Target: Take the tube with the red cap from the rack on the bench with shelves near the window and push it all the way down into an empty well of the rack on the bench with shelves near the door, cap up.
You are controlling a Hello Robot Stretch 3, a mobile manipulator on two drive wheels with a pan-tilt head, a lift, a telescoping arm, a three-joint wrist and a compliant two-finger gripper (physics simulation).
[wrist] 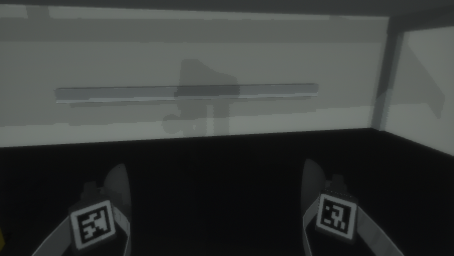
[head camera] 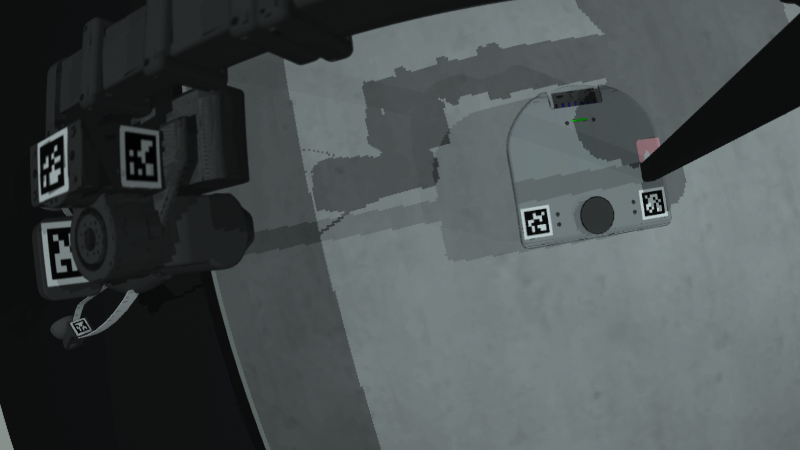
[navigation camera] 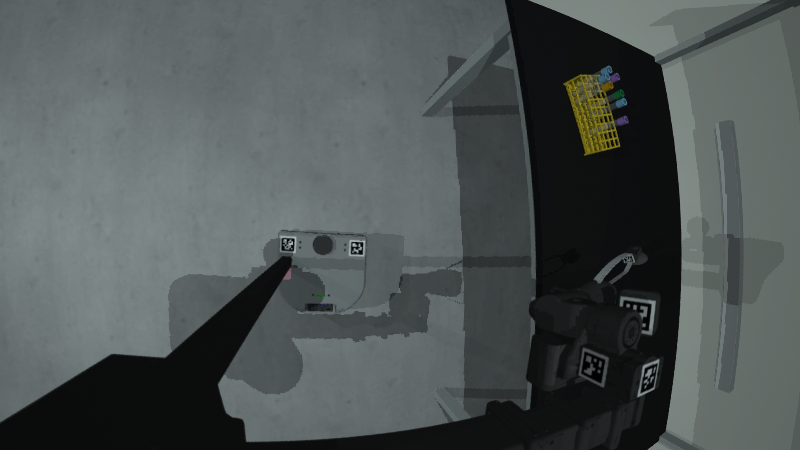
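Pixels of known places: robot's base, origin of the base link: [head camera: 595, 213] [navigation camera: 321, 243].
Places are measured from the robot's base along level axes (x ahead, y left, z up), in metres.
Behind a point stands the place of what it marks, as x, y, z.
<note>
A yellow wire rack [navigation camera: 601, 150] {0.293, -0.607, 0.817} [wrist: 1, 240] stands on the black bench, at the upper right in the navigation view; a sliver shows at the wrist view's left edge. It holds tubes with light blue, purple [navigation camera: 622, 120] {0.355, -0.614, 0.876}, orange [navigation camera: 608, 85] {0.428, -0.564, 0.880} and green [navigation camera: 618, 94] {0.420, -0.608, 0.877} caps. No red cap shows in these views. I cannot tell which of the two benches this is. My gripper [wrist: 217, 181] {-0.023, -0.509, 0.966} is open, with nothing between its fingers. It is over the bench, well apart from the rack. In the head and navigation views one finger shows; the other is hidden by the wrist.
The black bench top [navigation camera: 604, 195] {0.196, -0.695, 0.763} [wrist: 215, 160] ends at a wall with a horizontal grey bar [navigation camera: 728, 251] {0.057, -1.181, 0.926} [wrist: 125, 94]. An upright post [wrist: 387, 80] stands at the right in the wrist view. Bench legs [navigation camera: 467, 72] {0.640, -0.425, 0.449} reach out below. My wheeled base [head camera: 565, 151] {-0.130, -0.046, 0.160} [navigation camera: 341, 279] {-0.123, -0.076, 0.160} is on the floor beside the bench.
</note>
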